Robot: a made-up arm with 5 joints.
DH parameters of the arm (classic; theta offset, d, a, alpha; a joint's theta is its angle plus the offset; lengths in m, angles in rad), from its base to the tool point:
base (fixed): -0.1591 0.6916 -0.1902 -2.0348
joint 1: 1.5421 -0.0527 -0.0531 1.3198
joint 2: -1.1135 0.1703 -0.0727 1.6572
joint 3: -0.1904 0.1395 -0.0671 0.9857
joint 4: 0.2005 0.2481 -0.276 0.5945
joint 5: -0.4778 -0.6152 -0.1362 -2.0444
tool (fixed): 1.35 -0.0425 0 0
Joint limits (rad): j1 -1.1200..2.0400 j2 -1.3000..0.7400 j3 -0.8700..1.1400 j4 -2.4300..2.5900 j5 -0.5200..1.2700
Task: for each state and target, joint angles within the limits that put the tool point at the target. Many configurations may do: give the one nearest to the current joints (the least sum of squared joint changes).
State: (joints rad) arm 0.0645 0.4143 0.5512 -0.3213 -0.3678
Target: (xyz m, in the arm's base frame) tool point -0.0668 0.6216 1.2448
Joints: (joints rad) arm -0.1098 0.2512 0.7250 -0.1327 -0.3298
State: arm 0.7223 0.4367 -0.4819 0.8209 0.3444
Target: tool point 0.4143 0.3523 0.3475
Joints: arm 0.8127 0.1862 -0.3712 0.7286 0.1904
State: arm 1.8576 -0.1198 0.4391 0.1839 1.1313
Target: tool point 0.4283 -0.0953 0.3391
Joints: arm 1.8599 0.7400 0.7807 0.0070 1.2290
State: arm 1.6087 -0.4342 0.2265 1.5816 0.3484
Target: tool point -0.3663 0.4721 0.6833
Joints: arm 1.9553 -0.3751 0.5709 1.4521 0.1996
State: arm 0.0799 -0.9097 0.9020 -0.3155 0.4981
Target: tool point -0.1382 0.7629 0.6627
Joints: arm -0.1264 -0.5769 0.9776 -0.4136 0.2978
